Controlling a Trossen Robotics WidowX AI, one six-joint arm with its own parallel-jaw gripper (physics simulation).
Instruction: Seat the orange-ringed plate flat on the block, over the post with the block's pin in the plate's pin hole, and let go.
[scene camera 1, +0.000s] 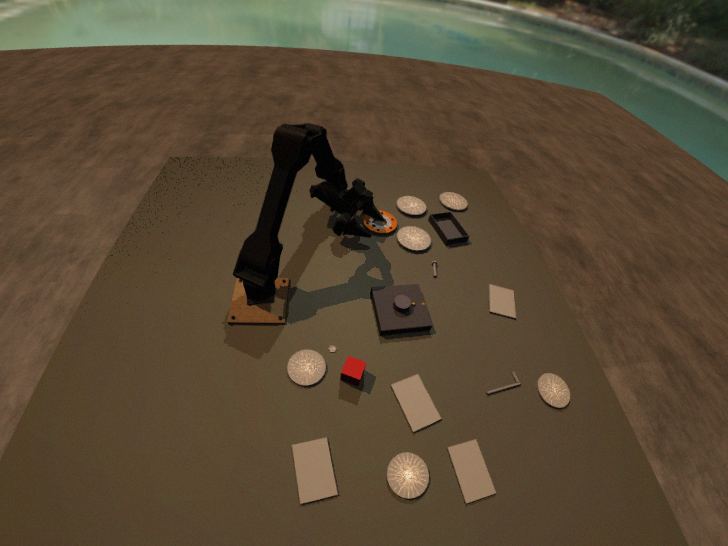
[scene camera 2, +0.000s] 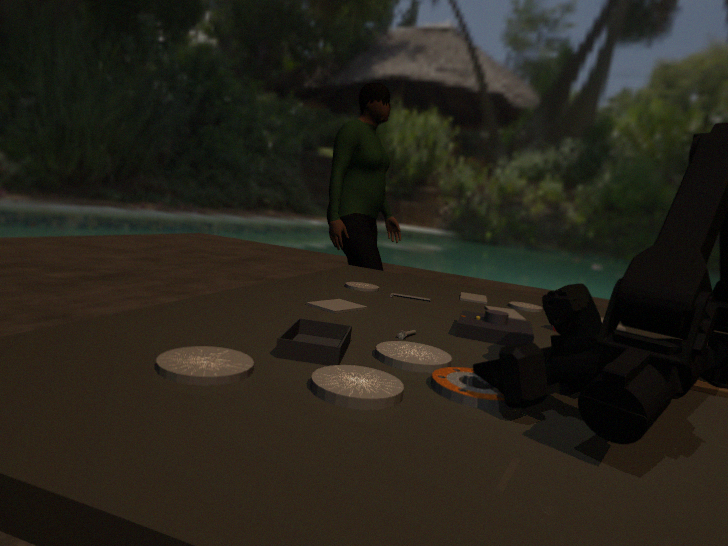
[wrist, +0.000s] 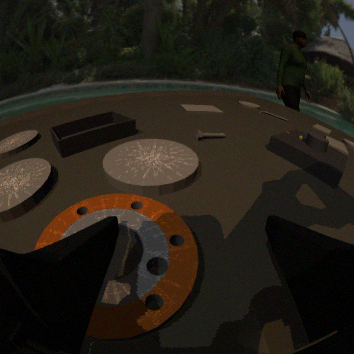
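The orange-ringed plate (scene camera 1: 393, 224) (scene camera 2: 448, 382) (wrist: 186, 266) lies flat on the table, with a grey inner ring, a large centre hole and smaller holes. My gripper (scene camera 1: 375, 228) (wrist: 194, 224) is wide open and empty. In the wrist view its left finger is over the plate and hides part of it; the right finger is out past the plate's right side. The dark block (scene camera 1: 388, 320) (scene camera 2: 493, 332) (wrist: 300, 152) stands apart from the plate. It bears a round post (scene camera 1: 402, 302) (scene camera 2: 496, 316) (wrist: 317, 141) and a small yellow pin (scene camera 1: 413, 303) (scene camera 2: 478, 317) (wrist: 301, 137).
A pale disc (scene camera 1: 413, 239) (scene camera 2: 412, 354) (wrist: 150, 161) lies close beside the plate. An open dark tray (scene camera 1: 432, 226) (scene camera 2: 308, 351) stands beyond it. A bolt (scene camera 1: 435, 269) (wrist: 211, 135) lies between the discs and the block. A red cube (scene camera 1: 354, 369) is near the arm's base.
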